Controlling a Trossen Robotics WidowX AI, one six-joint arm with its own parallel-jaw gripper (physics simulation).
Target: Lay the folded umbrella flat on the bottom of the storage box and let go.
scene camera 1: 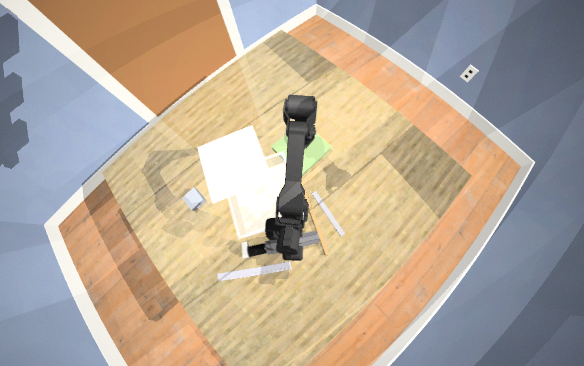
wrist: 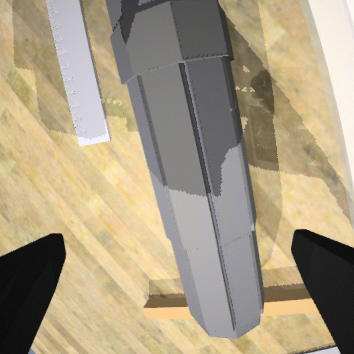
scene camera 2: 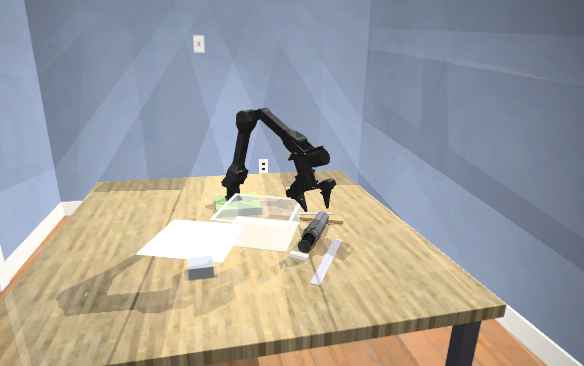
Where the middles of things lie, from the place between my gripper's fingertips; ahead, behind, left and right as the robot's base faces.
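Thin wooden stick (wrist: 297,300): 80 mm below my hand and 110 mm behind it. Storage box (scene camera 2: 267,223), measured from my hand: 200 mm to the right, 50 mm behind, 40 mm below. Going by their middles, the stick is the nearest to my hand of the things named here.
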